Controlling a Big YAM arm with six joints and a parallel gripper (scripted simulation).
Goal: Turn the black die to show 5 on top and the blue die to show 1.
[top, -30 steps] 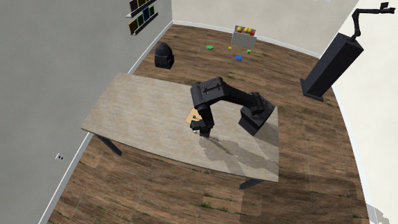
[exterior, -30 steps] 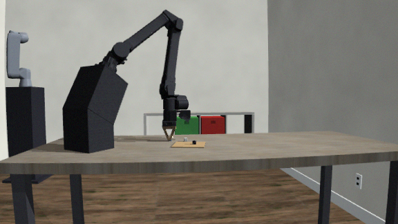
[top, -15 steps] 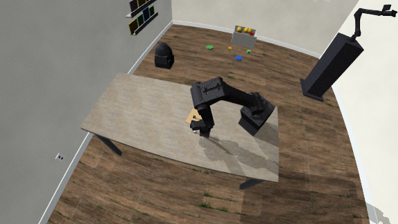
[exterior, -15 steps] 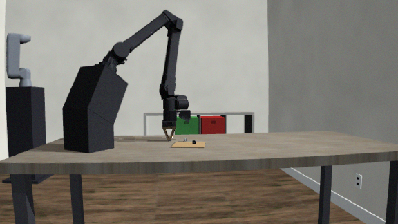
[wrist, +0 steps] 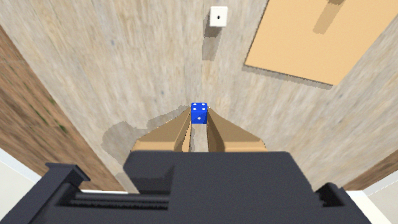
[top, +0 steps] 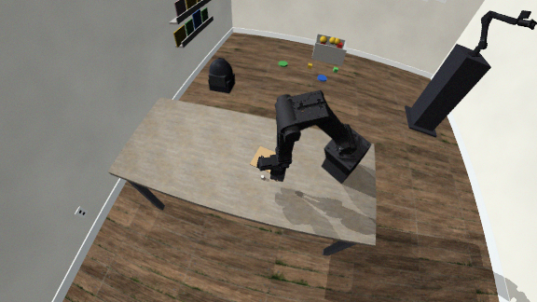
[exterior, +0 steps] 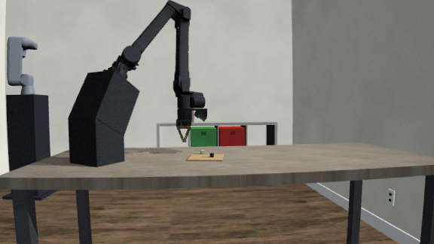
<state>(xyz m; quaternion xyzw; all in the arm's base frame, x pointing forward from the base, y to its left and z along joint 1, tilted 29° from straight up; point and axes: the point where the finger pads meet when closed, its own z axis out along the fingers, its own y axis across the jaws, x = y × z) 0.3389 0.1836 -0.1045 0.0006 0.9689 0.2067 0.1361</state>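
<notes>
My hand is 100 mm short of the tan mat, 130 mm to the left of it and 60 mm above it. From my hand the other things lie so: black die (120 mm ahead, 130 mm to the right, 50 mm below); blue die (right at my hand); white die (80 mm ahead, 10 mm to the right, 60 mm below).
</notes>
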